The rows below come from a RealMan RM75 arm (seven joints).
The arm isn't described. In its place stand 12 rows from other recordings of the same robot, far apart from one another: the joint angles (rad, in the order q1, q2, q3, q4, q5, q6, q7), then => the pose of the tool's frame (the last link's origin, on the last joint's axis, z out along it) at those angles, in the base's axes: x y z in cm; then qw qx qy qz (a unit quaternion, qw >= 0).
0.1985, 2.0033, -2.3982, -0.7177, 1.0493, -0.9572, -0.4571 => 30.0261, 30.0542, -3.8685, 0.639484, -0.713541, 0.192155, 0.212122
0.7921, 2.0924, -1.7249, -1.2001, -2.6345, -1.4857, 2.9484 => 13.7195, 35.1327, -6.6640, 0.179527, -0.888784, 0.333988, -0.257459
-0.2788, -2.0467, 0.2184, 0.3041, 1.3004, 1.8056, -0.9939 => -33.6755, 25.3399, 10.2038, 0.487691, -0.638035, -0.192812, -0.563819
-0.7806, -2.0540, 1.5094, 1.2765, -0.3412, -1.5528, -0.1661 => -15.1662, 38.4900, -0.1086, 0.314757, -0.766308, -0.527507, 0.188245
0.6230, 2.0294, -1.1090, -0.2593, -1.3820, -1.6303, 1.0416 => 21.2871, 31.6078, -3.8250, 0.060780, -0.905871, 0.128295, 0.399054
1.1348, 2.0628, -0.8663, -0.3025, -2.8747, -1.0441, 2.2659 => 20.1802, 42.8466, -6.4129, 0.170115, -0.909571, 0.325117, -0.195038
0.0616, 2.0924, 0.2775, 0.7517, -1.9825, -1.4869, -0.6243 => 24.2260, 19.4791, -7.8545, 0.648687, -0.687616, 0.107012, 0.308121
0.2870, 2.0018, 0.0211, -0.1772, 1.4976, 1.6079, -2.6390 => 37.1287, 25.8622, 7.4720, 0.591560, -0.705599, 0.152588, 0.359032
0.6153, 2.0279, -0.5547, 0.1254, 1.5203, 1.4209, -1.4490 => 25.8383, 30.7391, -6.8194, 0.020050, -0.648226, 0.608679, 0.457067
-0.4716, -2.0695, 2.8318, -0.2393, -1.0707, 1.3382, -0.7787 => -35.6190, 31.5721, 2.3976, 0.496428, -0.736171, -0.300778, -0.348058
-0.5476, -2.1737, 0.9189, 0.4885, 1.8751, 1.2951, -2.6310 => -24.6207, 31.8832, -8.6924, 0.050373, 0.591249, 0.767583, 0.242286
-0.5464, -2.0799, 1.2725, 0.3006, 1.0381, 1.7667, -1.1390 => -19.1990, 29.5542, -2.8778, 0.032371, -0.830917, -0.165166, -0.530330
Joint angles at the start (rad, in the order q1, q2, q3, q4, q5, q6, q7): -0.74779, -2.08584, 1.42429, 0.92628, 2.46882, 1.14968, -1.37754
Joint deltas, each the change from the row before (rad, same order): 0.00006, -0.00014, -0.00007, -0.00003, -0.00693, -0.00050, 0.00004; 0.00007, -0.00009, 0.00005, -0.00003, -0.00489, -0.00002, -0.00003; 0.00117, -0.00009, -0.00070, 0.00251, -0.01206, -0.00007, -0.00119; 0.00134, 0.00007, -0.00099, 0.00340, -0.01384, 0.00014, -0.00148; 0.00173, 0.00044, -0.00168, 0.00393, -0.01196, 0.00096, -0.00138; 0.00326, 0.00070, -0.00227, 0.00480, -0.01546, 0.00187, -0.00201; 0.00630, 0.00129, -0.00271, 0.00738, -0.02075, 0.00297, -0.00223; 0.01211, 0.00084, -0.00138, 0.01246, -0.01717, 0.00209, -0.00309; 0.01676, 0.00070, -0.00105, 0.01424, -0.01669, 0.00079, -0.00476
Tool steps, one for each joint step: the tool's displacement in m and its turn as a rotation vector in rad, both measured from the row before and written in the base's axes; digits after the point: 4 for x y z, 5 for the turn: 0.0008, -0.0001, -0.0004, -0.00040, -0.00697, 0.00124; 0.0006, -0.0002, -0.0003, -0.00063, -0.00481, 0.00104; 0.0016, -0.0002, -0.0002, 0.00061, -0.01313, 0.00275; 0.0019, -0.0001, -0.0001, 0.00098, -0.01516, 0.00296; 0.0016, -0.0001, 0.0003, 0.00131, -0.01341, 0.00303; 0.0015, -0.0004, 0.0004, 0.00116, -0.01718, 0.00557; 0.0015, -0.0008, 0.0008, 0.00142, -0.02259, 0.00799; 0.0002, -0.0014, 0.0012, 0.00405, -0.02006, 0.00851; -0.0012, -0.0019, 0.0014, 0.00627, -0.02045, 0.01244
